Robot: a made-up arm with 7 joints. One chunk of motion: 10 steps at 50 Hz.
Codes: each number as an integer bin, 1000 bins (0 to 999) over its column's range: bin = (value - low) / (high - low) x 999, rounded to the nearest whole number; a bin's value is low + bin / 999 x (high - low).
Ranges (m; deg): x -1.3..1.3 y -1.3..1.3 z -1.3..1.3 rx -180..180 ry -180..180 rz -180..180
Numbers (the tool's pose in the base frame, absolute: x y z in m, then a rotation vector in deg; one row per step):
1: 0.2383 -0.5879 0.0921 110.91 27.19 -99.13
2: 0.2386 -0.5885 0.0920 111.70 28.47 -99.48
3: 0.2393 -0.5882 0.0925 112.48 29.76 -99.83
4: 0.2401 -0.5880 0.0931 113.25 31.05 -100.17
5: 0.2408 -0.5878 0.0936 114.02 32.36 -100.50
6: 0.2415 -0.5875 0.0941 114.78 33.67 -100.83
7: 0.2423 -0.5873 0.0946 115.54 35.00 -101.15
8: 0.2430 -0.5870 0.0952 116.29 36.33 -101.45
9: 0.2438 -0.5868 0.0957 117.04 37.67 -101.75
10: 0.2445 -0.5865 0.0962 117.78 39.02 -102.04
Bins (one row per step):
1: 591 274 535 807 575 224
2: 591 273 535 809 579 223
3: 591 273 535 812 582 222
4: 592 274 535 814 586 222
5: 592 274 535 816 589 221
6: 592 274 536 818 593 220
7: 593 274 536 820 597 219
8: 593 274 536 822 600 218
9: 593 274 536 824 604 217
10: 593 274 536 826 608 216

